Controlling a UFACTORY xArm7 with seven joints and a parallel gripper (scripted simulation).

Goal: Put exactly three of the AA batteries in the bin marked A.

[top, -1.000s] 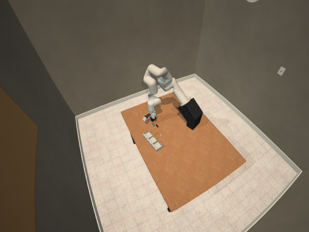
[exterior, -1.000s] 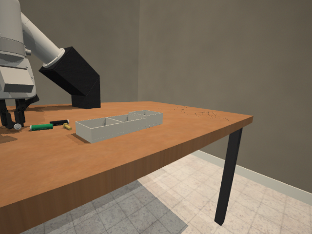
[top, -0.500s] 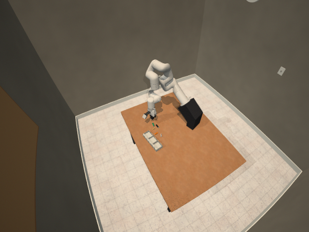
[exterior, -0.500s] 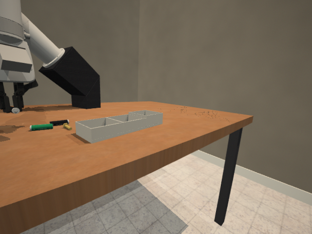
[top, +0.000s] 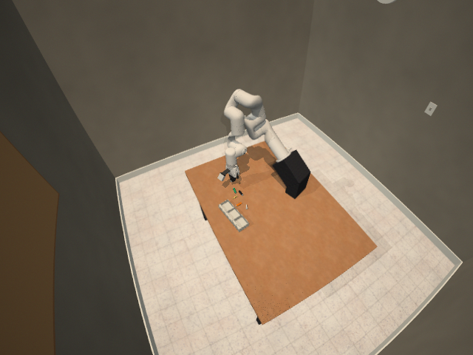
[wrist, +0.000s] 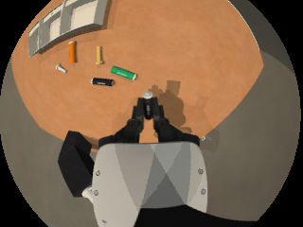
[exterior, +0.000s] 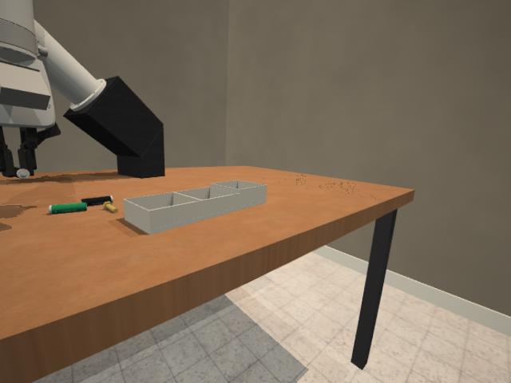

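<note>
Now: the three-compartment bin 180 mm ahead of my hand, 220 mm to the left of it and 60 mm below it. The rest, counted from my hand: green battery (30 mm ahead, 50 mm to the left, 80 mm below); yellow piece (60 mm ahead, 100 mm to the left, 80 mm below); black AA battery (10 mm ahead, 100 mm to the left, 80 mm below).
</note>
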